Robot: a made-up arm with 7 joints.
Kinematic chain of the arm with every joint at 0, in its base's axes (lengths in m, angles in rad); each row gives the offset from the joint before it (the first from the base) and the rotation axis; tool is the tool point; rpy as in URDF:
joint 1: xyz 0 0 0.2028 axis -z
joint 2: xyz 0 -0.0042 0.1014 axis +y
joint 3: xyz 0 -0.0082 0.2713 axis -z
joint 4: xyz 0 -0.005 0.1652 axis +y
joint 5: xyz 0 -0.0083 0.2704 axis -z
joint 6: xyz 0 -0.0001 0.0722 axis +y
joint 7: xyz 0 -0.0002 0.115 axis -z
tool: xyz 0 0 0 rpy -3.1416 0 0
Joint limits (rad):
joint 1: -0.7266..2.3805
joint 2: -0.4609..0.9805
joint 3: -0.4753..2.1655
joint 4: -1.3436..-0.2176
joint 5: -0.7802..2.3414
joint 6: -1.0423..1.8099
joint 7: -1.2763..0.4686
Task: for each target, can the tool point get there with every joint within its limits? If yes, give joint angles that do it. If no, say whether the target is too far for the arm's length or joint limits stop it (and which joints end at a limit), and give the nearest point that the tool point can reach.
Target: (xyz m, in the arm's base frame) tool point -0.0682 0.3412 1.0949
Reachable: yes | joints 1.2938 -0.1545 0.2450 -0.5448 0.0735 0.1279 -0.0649
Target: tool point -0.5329 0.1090 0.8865
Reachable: yes | joints -0.0078 -0.2889 0.3690 -0.9572 -0.4857 0.1218 -0.1227
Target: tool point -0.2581 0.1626 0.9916
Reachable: yes | joints -0.2725 -0.0848 1.3723 -0.9856 0.8213 1.3685 -0.1698
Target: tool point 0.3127 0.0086 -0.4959
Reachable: no: joint limits stop it (at a limit: joint 2, joint 3, joint 4, joint 6) | nearest point 0.6022 0.0166 0.3323 | short by 0.877 m
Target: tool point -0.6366 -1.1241 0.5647
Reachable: no: too far | nearest point -0.3864 -0.6824 0.6089 | short by 0.510 m
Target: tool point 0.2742 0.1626 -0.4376
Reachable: no: joint limits stop it (at a limit: joint 2, joint 3, joint 4, joint 6) | nearest point 0.5179 0.3071 0.3324 | short by 0.820 m
